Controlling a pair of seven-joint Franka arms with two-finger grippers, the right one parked.
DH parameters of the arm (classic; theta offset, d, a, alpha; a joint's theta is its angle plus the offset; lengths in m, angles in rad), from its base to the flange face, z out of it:
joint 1: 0 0.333 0 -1.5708
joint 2: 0 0 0 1.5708
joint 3: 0 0.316 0.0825 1.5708
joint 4: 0 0 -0.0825 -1.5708
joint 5: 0 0.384 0 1.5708
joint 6: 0 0 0.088 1.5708
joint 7: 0 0.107 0 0
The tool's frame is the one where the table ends.
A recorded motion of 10 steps. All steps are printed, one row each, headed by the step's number.
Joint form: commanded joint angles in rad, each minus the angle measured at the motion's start. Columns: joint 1, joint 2, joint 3, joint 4, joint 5, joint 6, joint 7.
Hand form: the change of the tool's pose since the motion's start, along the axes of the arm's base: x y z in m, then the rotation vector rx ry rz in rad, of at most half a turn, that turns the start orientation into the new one. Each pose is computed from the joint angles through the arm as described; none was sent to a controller.
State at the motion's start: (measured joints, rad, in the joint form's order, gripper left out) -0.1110 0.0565 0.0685 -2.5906 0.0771 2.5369 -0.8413
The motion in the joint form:
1: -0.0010 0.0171 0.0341 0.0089 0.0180 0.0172 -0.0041
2: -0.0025 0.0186 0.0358 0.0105 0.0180 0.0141 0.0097
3: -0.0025 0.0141 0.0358 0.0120 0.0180 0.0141 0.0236
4: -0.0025 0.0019 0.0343 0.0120 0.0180 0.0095 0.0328
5: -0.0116 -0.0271 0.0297 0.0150 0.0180 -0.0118 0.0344
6: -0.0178 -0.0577 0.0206 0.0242 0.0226 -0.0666 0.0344
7: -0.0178 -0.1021 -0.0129 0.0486 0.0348 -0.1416 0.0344
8: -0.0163 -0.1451 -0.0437 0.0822 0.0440 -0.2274 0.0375
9: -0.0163 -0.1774 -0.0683 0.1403 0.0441 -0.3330 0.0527
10: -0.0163 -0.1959 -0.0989 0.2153 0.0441 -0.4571 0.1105
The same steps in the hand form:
1: 0.0043 0.0141 -0.0031 0.0110 -0.0096 0.0204
2: 0.0044 0.0143 -0.0034 0.0102 -0.0059 0.0070
3: 0.0055 0.0142 -0.0010 0.0082 -0.0110 -0.0068
4: 0.0062 0.0135 0.0040 0.0063 -0.0181 -0.0171
5: 0.0076 0.0074 0.0159 0.0046 -0.0287 -0.0313
6: 0.0073 0.0012 0.0282 0.0086 -0.0139 -0.0477
7: 0.0102 -0.0127 0.0509 0.0196 -0.0086 -0.0868
8: 0.0132 -0.0245 0.0764 0.0334 -0.0007 -0.1202
9: 0.0199 -0.0345 0.1064 0.0439 0.0141 -0.1513
10: 0.0263 -0.0476 0.1372 0.0530 0.0477 -0.2278

